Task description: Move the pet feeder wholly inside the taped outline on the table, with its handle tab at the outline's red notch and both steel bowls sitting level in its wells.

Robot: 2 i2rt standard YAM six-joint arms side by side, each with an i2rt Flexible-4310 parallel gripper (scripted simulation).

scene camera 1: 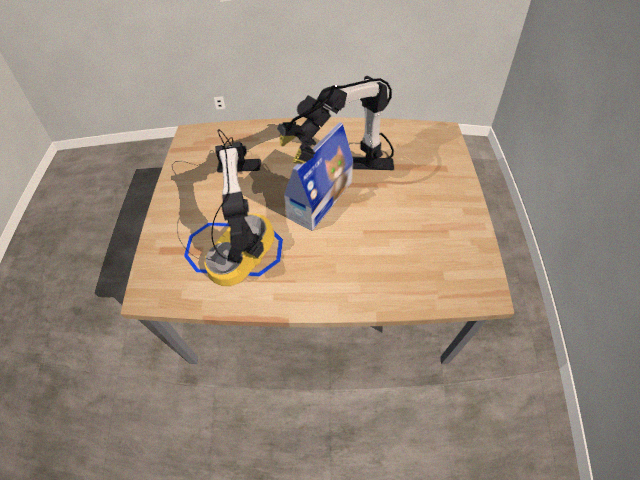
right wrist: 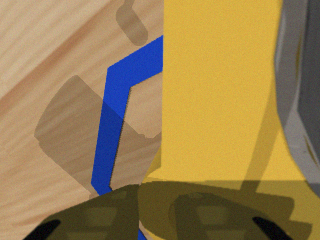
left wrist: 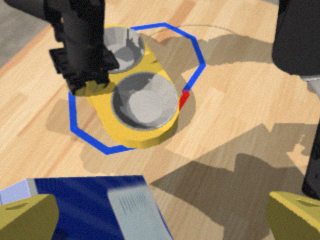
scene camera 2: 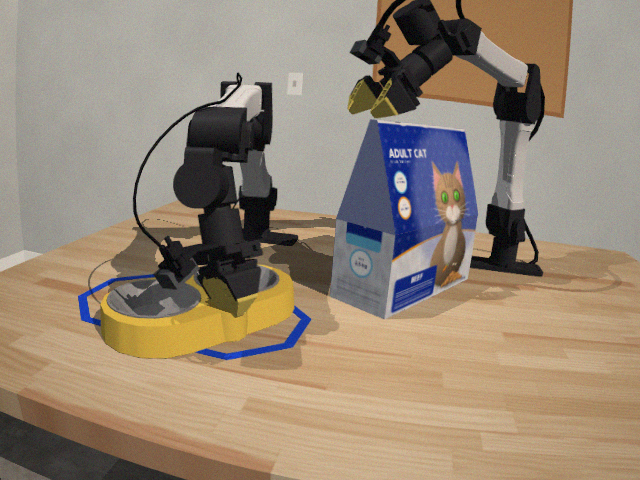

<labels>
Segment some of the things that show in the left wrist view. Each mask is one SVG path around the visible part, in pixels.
The left gripper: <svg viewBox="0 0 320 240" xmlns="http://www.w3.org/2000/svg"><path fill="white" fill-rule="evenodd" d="M55 196L53 194L39 194L0 205L0 240L51 240L59 219L59 209ZM269 194L265 214L275 240L320 240L319 200L288 192L271 192Z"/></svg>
The right gripper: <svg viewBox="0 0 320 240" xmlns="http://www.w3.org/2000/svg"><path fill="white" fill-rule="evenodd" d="M48 50L57 75L62 74L72 96L85 96L86 82L88 82L89 90L92 93L105 89L110 83L108 71L119 70L120 67L112 51L108 50L105 46L104 36L98 42L81 44L68 37L65 33L67 50L64 50L64 47Z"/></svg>
</labels>
